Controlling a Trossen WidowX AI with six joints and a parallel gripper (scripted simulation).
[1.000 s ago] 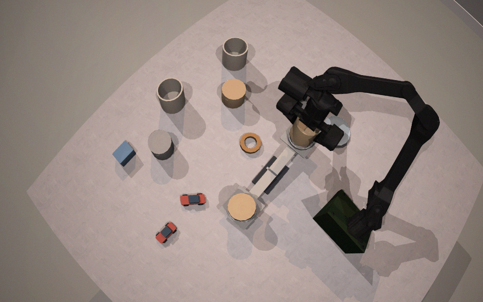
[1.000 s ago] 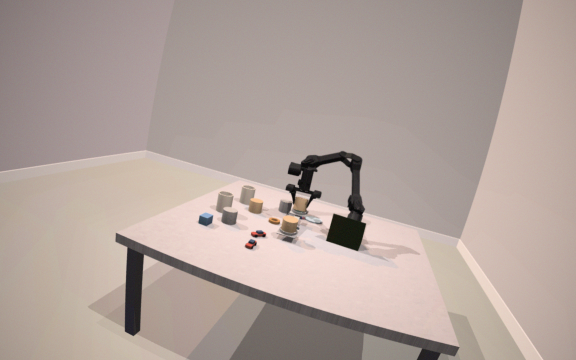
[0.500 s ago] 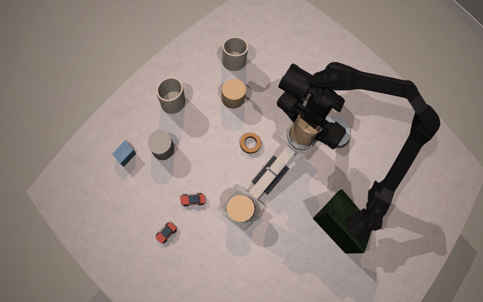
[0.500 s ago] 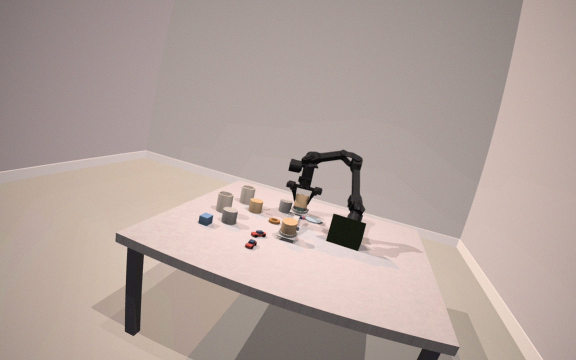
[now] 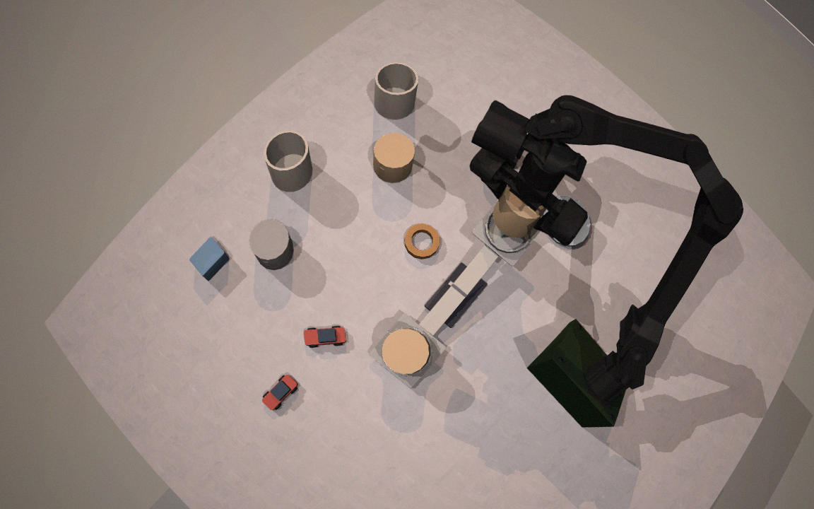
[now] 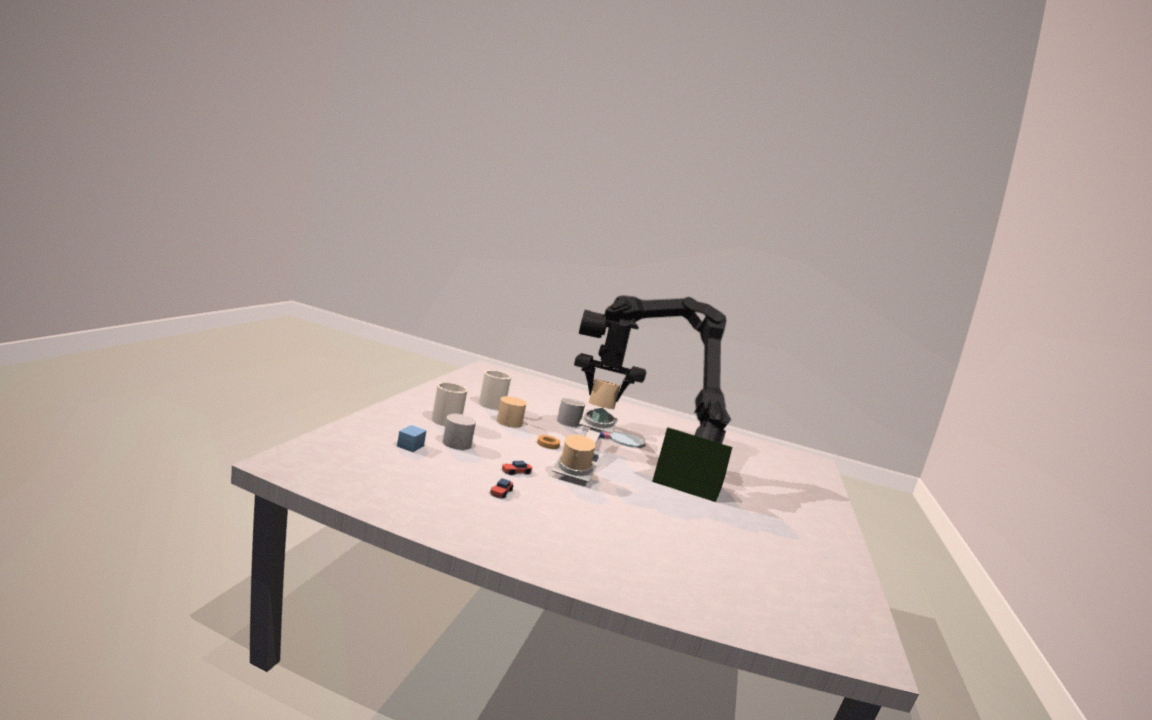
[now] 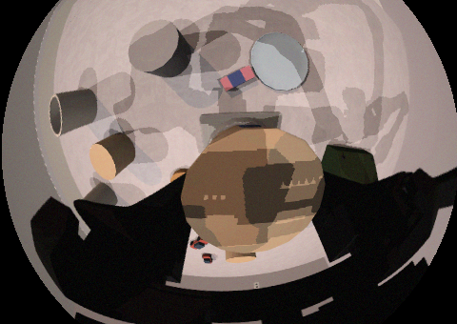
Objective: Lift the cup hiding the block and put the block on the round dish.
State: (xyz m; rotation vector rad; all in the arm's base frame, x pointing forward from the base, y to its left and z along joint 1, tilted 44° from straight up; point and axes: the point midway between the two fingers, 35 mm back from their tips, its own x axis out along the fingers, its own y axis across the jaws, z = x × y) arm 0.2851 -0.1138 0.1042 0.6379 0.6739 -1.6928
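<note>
The pale green block lies 50 mm below my gripper tip and 10 mm to the left of it. Round my gripper tip: pale blue round dish (130 mm below, 110 mm to the right, 90 mm behind); then blue cube (390 mm ahead, 350 mm to the left, 110 mm below); then pink-and-blue eraser (130 mm below, 80 mm to the right, 10 mm behind).
</note>
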